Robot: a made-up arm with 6 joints.
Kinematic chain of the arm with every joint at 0, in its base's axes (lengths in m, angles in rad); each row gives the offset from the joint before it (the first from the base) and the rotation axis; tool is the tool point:
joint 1: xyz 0 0 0.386 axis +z
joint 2: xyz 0 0 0 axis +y
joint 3: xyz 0 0 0.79 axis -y
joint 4: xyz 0 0 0 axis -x
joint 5: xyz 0.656 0 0 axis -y
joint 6: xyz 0 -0.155 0 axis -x
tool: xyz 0 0 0
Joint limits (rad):
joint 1: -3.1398..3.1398
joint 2: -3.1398..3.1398
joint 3: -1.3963..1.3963
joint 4: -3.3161..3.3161
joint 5: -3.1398..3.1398
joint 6: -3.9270..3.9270
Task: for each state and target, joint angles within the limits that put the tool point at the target. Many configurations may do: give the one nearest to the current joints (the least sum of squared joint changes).
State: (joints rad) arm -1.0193 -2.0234 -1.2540 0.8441 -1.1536 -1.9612
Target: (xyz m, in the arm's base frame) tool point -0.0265 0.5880 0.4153
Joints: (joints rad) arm -1.6668 -2.4960 -0.9611 1.0075 -1.1536 -1.9612
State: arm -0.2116 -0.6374 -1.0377 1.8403 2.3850 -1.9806
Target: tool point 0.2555 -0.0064 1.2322
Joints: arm -0.1819 -0.5308 -0.5077 1.8313 2.3850 -1.9806
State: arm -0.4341 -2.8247 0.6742 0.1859 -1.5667 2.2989
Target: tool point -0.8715 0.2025 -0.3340
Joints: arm -0.4019 -2.8512 0.2159 0.0770 -1.5667 2.2989
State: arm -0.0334 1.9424 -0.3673 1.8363 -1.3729 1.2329
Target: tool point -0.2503 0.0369 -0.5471
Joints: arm 0.0072 2.6416 -0.3606 1.8232 -1.3729 1.2329
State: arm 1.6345 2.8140 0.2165 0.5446 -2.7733 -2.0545
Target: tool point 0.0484 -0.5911 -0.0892
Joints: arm 1.4096 3.1377 -0.5943 0.4024 -2.7733 -2.0545
